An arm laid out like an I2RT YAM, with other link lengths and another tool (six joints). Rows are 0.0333 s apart.
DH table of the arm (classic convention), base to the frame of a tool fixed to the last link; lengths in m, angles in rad. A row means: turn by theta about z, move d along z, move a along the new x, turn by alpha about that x. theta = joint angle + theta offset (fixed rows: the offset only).
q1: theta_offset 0  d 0.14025  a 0.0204  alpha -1.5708
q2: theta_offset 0  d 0  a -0.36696  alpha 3.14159
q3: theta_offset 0.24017  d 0  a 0.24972  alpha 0
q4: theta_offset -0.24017  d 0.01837  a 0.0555  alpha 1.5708
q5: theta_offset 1.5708  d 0.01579  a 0  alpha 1.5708
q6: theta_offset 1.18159  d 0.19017  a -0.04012  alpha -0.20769
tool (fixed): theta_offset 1.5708  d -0.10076  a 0  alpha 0
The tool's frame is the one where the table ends.
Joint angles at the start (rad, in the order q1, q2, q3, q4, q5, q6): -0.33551, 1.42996, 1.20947, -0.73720, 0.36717, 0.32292
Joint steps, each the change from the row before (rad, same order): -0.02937, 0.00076, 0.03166, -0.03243, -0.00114, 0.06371; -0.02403, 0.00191, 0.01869, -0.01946, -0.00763, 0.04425; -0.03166, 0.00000, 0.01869, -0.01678, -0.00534, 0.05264; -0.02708, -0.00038, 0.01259, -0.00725, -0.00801, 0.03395; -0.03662, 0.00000, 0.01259, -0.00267, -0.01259, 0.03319; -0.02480, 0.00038, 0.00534, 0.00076, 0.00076, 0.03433
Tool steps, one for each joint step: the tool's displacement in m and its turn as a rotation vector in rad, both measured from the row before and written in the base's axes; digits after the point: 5 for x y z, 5 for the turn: -0.00745, -0.00965, 0.00761, 0.02568, -0.03207, -0.07738; -0.00542, -0.00712, 0.00366, 0.02308, -0.02312, -0.05357; -0.00791, -0.00904, 0.00447, 0.02203, -0.03146, -0.06905; -0.00613, -0.00713, 0.00325, 0.01532, -0.02621, -0.04855; -0.00756, -0.00920, 0.00332, 0.01602, -0.03151, -0.05474; -0.00632, -0.00677, 0.00159, 0.00818, -0.02370, -0.05148
